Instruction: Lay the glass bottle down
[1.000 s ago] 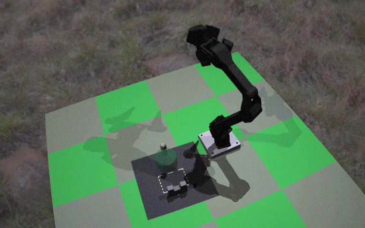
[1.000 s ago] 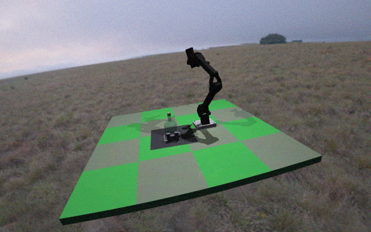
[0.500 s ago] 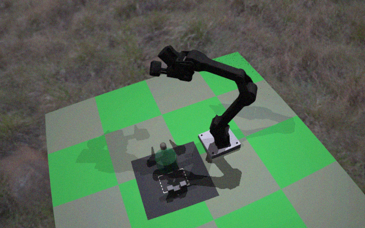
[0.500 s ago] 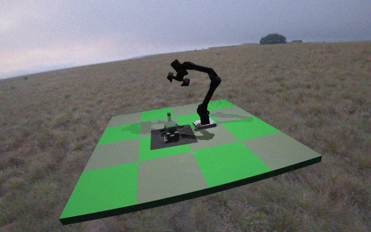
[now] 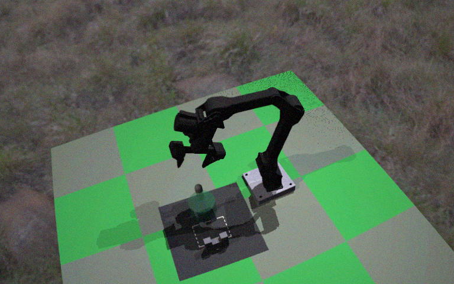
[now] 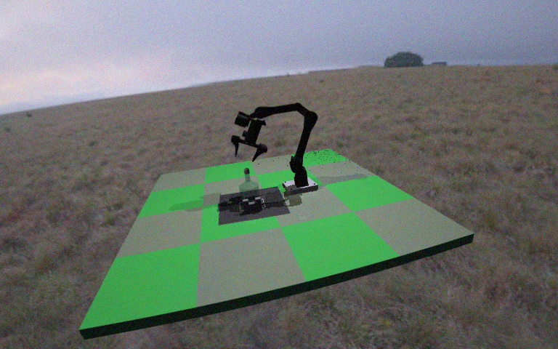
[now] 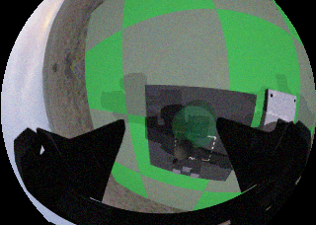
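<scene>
Right now the green glass bottle is 10 mm behind my gripper tip, 60 mm to the left of it and 100 mm below it. From my gripper tip the other things lie so: dark mat 20 mm behind, 140 mm to the left, 190 mm below.
</scene>
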